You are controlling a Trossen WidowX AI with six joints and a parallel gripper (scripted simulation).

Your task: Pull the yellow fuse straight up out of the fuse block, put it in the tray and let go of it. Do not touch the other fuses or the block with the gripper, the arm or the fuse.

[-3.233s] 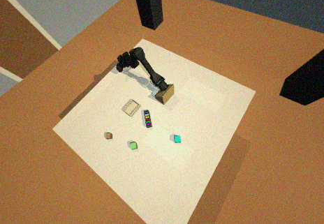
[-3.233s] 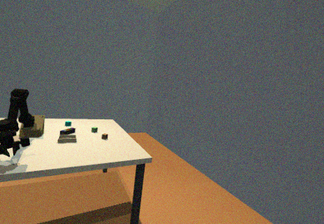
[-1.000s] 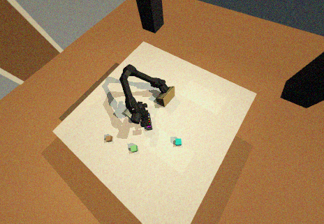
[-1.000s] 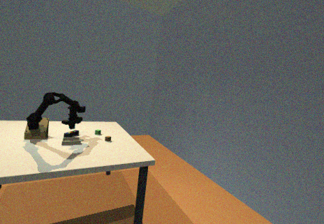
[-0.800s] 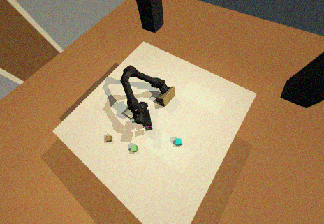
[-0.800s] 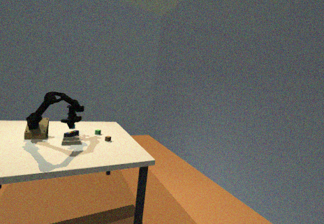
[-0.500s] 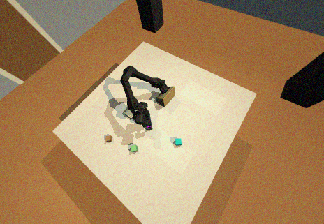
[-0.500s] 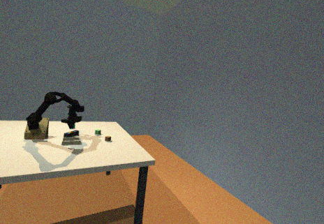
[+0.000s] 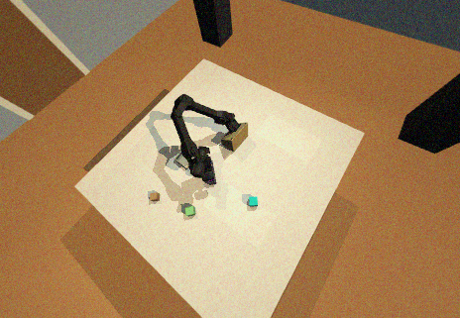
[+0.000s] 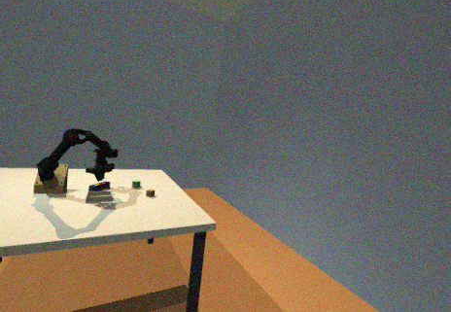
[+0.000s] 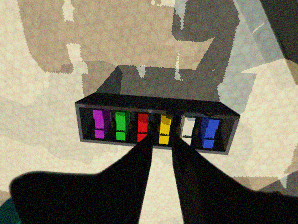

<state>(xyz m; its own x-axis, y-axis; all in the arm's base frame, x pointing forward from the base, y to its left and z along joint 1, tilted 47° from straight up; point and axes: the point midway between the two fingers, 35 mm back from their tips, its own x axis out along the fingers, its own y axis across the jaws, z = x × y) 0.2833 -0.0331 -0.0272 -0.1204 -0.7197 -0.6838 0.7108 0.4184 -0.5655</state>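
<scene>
My gripper tip is now 30 mm above the yellow fuse. Also, from my gripper tip: tray: 180 mm to the right, 60 mm below.
</scene>
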